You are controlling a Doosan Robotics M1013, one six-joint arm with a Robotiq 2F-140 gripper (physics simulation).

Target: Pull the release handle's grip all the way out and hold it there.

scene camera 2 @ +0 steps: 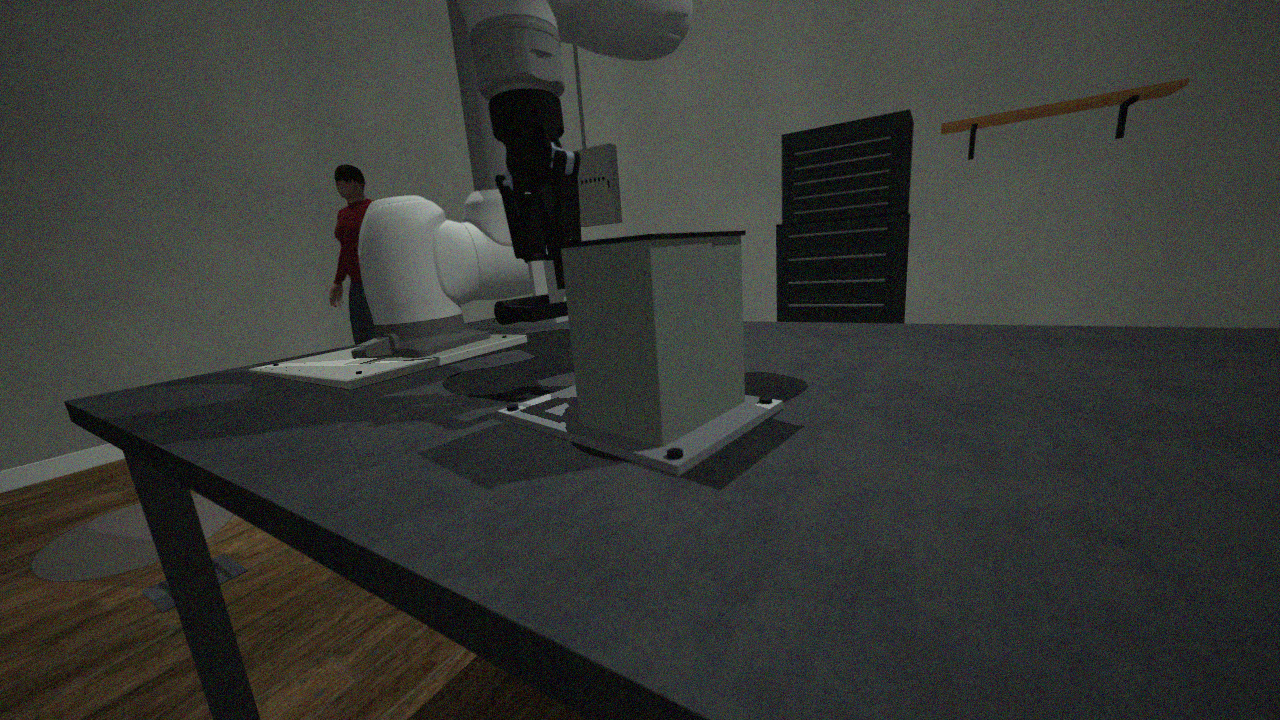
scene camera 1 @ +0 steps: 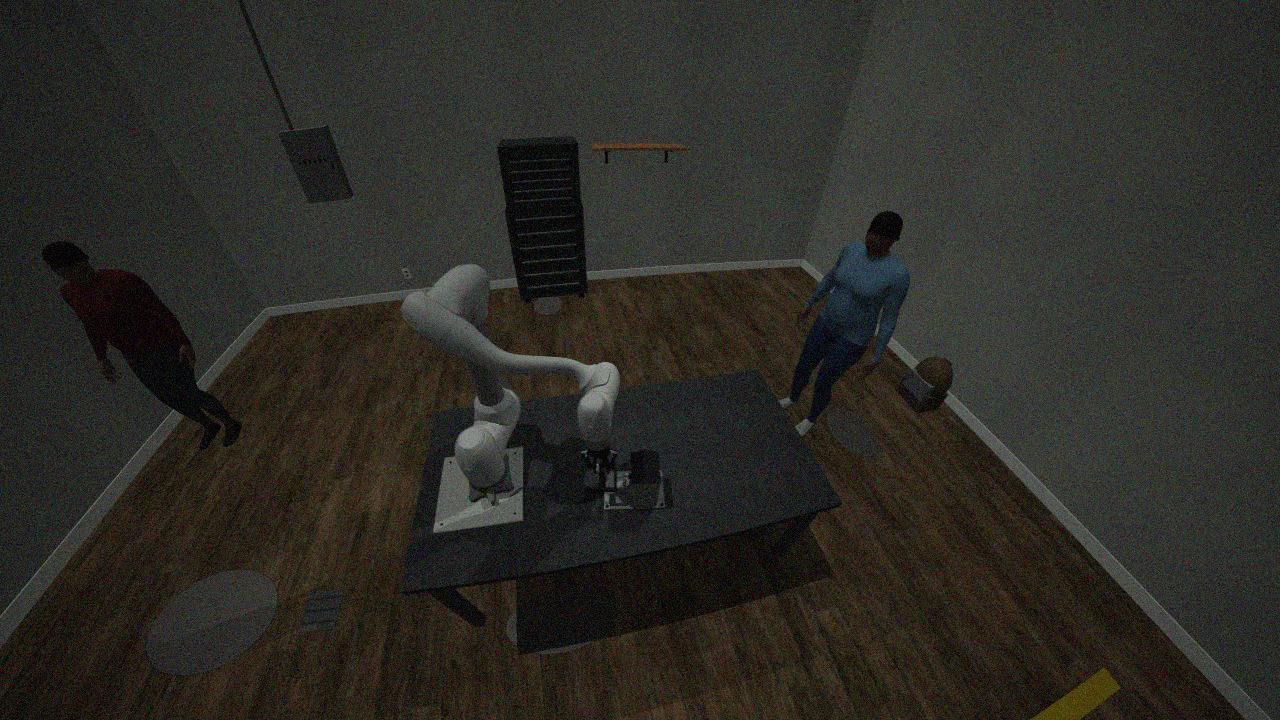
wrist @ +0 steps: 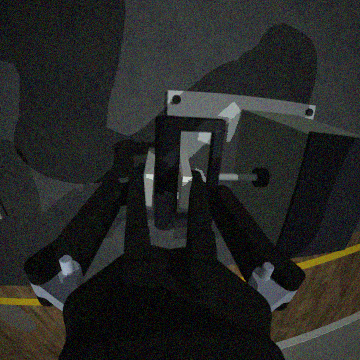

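The release handle is a dark rectangular frame with a thick bar as its grip (scene camera 2: 514, 311) (wrist: 167, 135). In the wrist view a light rod (wrist: 228, 177) runs from the frame to a black collar (wrist: 260, 177) at the grey box housing (scene camera 1: 644, 488) (scene camera 2: 617, 340) (wrist: 275, 150). A stretch of rod shows between frame and collar, so the handle stands out from the housing. The housing sits on a pale baseplate (scene camera 2: 716, 434) (wrist: 270, 104). My gripper (scene camera 1: 604, 471) (scene camera 2: 547, 268) (wrist: 166, 161) points down and is shut on the grip, one pad on each side.
The dark table (scene camera 1: 716, 447) (scene camera 2: 984, 501) carries the arm's white mounting plate (scene camera 1: 452, 505) (scene camera 2: 340, 374), left of the handle. A person in blue (scene camera 1: 859, 286) stands near the table's right end. A person in red (scene camera 1: 125, 313) (scene camera 2: 351, 223) stands at the left.
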